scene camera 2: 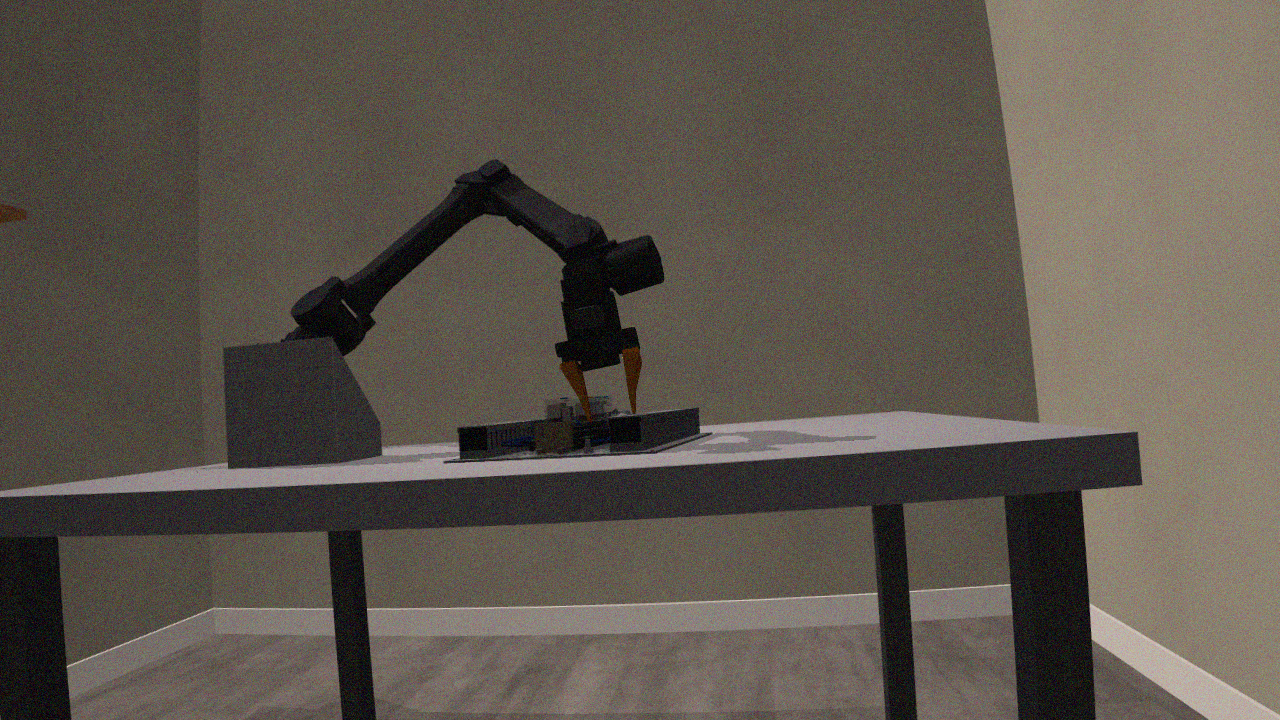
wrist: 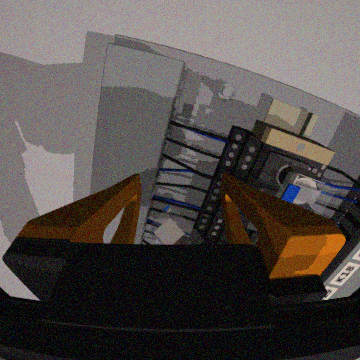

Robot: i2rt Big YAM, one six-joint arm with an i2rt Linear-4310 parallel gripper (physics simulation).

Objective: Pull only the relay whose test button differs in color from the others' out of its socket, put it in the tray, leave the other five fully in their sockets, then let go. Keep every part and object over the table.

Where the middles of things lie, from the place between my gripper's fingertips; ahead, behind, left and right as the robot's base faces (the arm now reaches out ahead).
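Labels:
With the beige end block point(wrist: 265, 132) as my reference, my gripper is 10 mm above it, 30 mm to the left of it and 70 mm past it. The panel point(scene camera 2: 602, 450) is 40 mm below my hand, and it is also 40 mm behind my hand and 100 mm to the left of it.

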